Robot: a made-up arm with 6 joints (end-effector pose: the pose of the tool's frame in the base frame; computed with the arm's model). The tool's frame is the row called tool. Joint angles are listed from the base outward.
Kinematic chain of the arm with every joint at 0, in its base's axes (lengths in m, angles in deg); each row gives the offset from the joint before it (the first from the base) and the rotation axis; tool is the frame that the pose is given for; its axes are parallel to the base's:
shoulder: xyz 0 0 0.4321 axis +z
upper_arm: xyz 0.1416 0 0 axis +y
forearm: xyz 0 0 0.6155 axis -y
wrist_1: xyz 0 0 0.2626 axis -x
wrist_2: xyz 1.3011 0 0 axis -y
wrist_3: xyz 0.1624 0 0 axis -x
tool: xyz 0 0 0
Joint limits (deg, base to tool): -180..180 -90..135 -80.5..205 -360..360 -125..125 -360..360
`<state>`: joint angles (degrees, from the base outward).
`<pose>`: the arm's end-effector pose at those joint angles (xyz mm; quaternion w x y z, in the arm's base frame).
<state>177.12 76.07 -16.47 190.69 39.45 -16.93</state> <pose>-834.8 61.2 -852.0 0.9060 0.1031 0.4104 0.0000</pose>
Working (the frame after each row of the table, in the pose's form):
after shoulder: 0.0 0.0 432.1 0.0251 0.0000 0.0000 0.9997
after upper_arm: -141.4 7.1 432.1 0.0198 -0.6159 0.0155 0.7874
after forearm: -738.1 37.1 580.3 0.0174 -0.7224 0.0182 0.6910
after wrist_1: -1000.1 50.3 568.6 0.7209 -0.0500 0.6897 0.0463
after wrist_2: -942.5 47.4 -731.2 0.9113 -0.0314 0.4060 0.0604
after wrist_3: -834.8 61.2 -852.0 0.9060 0.1031 0.4104 0.0000

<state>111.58 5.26 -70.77 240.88 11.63 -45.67</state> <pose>-263.9 745.1 -312.4 0.6281 0.4017 0.6212 -0.2411</pose>
Working (the frame after each row of the table, in the pose's form):
after shoulder: 0.0 0.0 432.1 0.5622 0.0000 0.0000 0.8270
after upper_arm: -52.1 131.7 432.1 0.5616 -0.0379 0.0258 0.8261
after forearm: -72.8 184.1 1045.0 0.4430 -0.5093 0.3463 0.6515
after wrist_1: -166.6 421.1 1108.4 0.6635 0.1239 0.7372 0.0316
after wrist_2: -282.1 713.2 -154.2 0.7348 0.1264 0.6661 0.0189
after wrist_3: -263.9 745.1 -312.4 0.6281 0.4017 0.6212 -0.2411

